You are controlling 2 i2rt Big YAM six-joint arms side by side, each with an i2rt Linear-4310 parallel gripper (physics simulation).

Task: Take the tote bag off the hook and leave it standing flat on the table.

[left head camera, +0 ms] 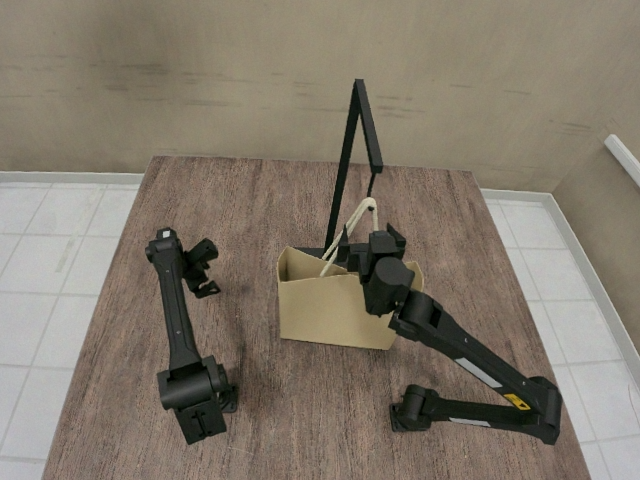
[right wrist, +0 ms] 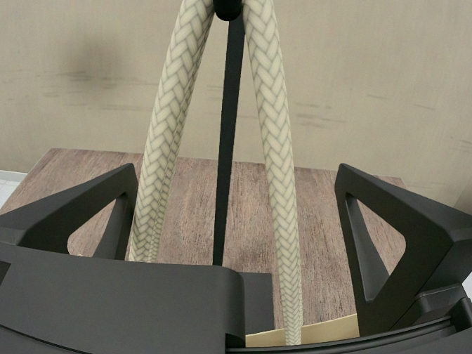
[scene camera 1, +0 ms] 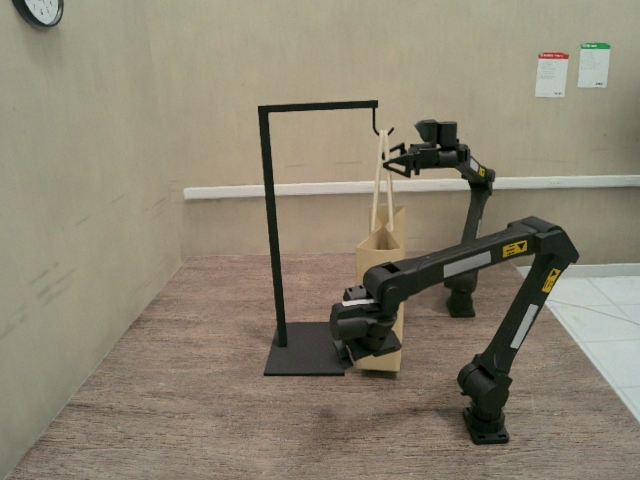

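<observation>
The tan tote bag (left head camera: 325, 310) (scene camera 1: 379, 263) (right wrist: 327, 329) hangs upright, its bottom slightly above the table. Its cream rope handles (left head camera: 370, 201) (scene camera 1: 375, 201) (right wrist: 275, 125) loop over the black hook (scene camera 1: 374, 121) (right wrist: 227, 7). My right gripper (left head camera: 367, 227) (scene camera 1: 384, 160) (right wrist: 236, 174) is open just below the hook, with handle strands between its spread fingers; the left strand runs close to the left finger in the right wrist view. My left gripper (left head camera: 207, 290) (scene camera 1: 371, 353) is open and empty, low over the table, left of the bag in the left head camera view.
The black stand (left head camera: 341, 180) (scene camera 1: 270, 206) rises behind the bag, its top arm reaching out to the hook. Its flat base (scene camera 1: 305, 356) lies on the wooden table (left head camera: 248, 206) (scene camera 1: 206, 423). A wall stands behind the table.
</observation>
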